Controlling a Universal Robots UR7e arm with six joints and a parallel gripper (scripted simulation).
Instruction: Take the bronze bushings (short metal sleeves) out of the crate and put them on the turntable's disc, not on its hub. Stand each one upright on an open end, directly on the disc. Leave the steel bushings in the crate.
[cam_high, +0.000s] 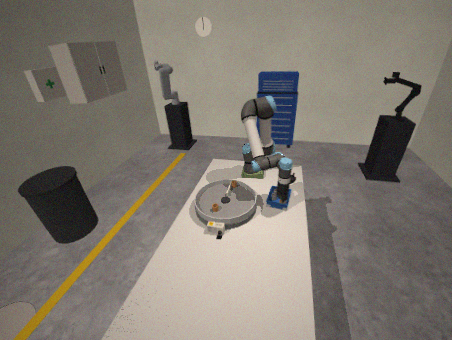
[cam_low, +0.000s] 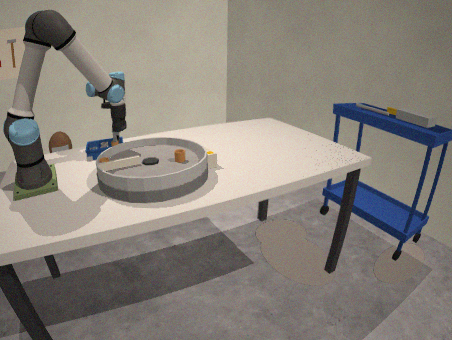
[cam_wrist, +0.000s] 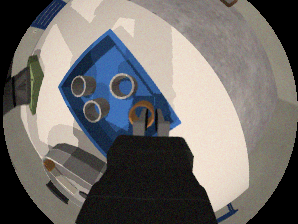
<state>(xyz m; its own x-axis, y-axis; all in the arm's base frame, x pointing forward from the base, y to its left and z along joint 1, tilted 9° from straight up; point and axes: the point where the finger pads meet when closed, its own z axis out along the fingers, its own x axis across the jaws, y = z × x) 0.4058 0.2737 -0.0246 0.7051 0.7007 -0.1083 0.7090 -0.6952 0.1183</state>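
Right now my hand is 7 cm past the blue crate, 3 cm to the left of it and 3 cm above it. Round my hand: grey turntable: 39 cm to the right, 7 cm ahead.
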